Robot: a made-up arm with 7 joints.
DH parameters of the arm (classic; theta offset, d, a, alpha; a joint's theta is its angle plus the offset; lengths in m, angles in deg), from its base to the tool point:
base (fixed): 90 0.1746 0 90
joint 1: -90 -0.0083 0.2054 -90
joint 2: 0 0.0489 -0.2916 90
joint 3: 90 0.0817 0.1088 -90
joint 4: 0 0.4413 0.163 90
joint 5: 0 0.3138 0.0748 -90
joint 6: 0 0.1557 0.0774 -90
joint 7: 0 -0.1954 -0.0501 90
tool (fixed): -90 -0.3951 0 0
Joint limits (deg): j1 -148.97..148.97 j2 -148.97..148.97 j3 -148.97..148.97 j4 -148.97..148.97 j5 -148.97..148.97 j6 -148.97..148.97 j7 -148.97..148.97
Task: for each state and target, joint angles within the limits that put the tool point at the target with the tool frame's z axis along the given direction. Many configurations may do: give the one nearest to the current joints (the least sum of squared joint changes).
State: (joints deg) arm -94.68 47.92 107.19 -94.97 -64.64 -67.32 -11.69
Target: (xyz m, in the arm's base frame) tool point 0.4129 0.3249 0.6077 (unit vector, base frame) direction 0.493 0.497 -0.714
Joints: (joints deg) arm -127.85 8.81 58.50 -47.53 -77.25 -83.37 -25.04
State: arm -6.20 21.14 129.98 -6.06 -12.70 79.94 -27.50
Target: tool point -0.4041 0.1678 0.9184 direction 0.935 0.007 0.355
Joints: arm -45.00 -16.70 89.76 17.74 1.53 71.18 -75.27
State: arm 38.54 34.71 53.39 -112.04 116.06 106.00 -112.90
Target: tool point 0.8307 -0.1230 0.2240 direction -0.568 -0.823 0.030
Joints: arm 24.38 57.81 40.70 -129.27 109.65 104.54 -94.93
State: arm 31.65 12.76 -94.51 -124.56 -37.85 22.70 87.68
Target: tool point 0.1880 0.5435 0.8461 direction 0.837 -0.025 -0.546
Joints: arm 24.06 25.41 -110.02 -118.26 -31.98 38.10 76.21
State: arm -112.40 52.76 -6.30 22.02 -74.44 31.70 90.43
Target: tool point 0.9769 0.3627 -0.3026 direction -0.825 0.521 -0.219
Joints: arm -77.95 38.43 14.13 39.67 -38.64 35.10 70.69
